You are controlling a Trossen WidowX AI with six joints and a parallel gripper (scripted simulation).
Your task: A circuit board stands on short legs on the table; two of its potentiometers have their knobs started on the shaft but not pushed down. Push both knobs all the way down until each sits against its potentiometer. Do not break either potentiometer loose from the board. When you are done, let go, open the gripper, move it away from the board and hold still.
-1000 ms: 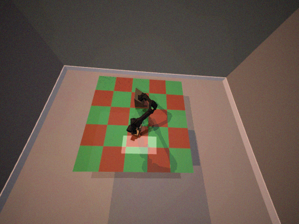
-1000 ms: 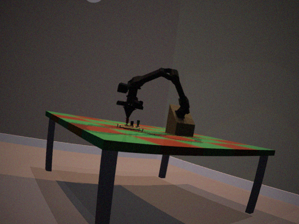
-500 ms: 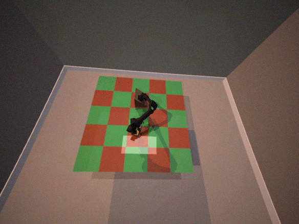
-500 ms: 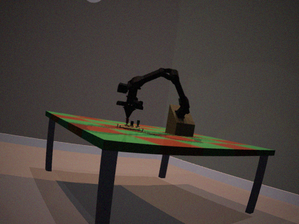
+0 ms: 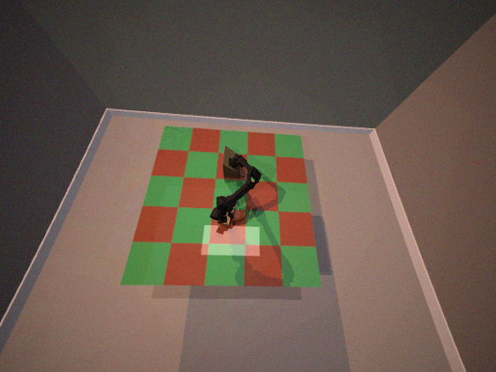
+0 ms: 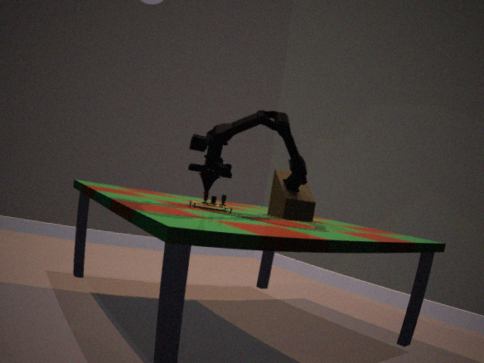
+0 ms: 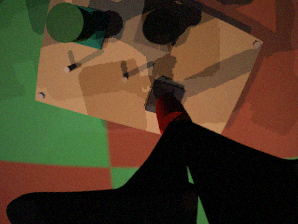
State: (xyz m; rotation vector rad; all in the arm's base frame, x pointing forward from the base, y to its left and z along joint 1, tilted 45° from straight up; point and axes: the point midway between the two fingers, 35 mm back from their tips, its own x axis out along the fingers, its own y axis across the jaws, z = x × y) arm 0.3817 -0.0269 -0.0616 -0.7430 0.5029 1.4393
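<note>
The red knob lies 20 mm below my gripper tip. From my gripper tip the other things lie so: green knob (50 mm to the left, 50 mm behind, 20 mm below).
</note>
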